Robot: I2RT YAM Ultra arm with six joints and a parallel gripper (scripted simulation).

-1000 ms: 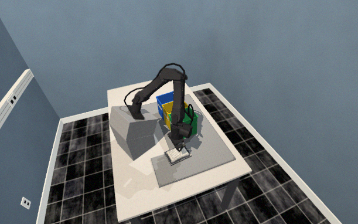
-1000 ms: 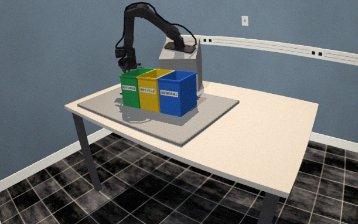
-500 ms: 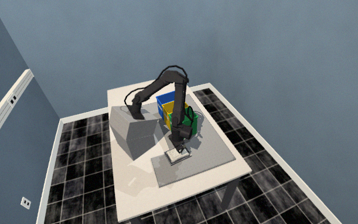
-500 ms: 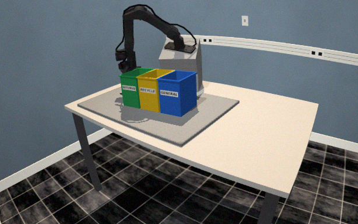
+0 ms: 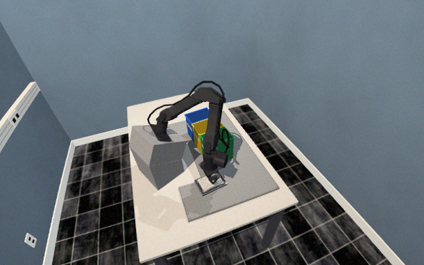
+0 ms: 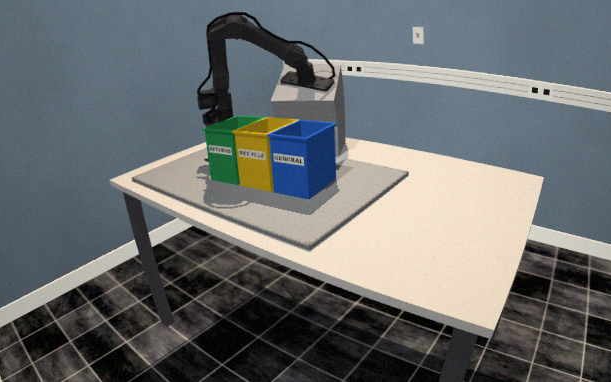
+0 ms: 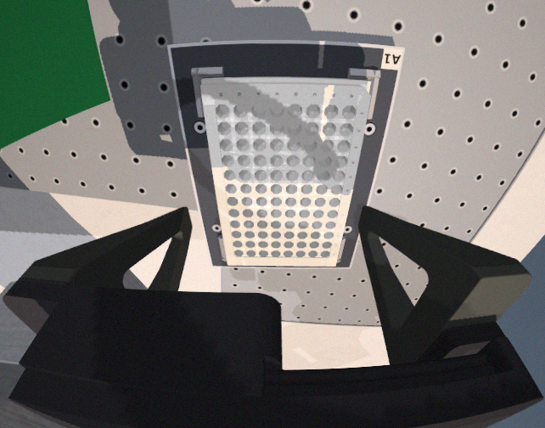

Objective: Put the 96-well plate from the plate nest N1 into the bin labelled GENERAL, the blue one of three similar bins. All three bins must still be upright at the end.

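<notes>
The white 96-well plate is 3 cm below my hand. From my hand the other things lie so: dark plate nest N1 (5 cm below); green returns bin (17 cm to the left, 13 cm ahead, 4 cm above); yellow recycle bin (30 cm to the left, 12 cm ahead, 4 cm above).
</notes>
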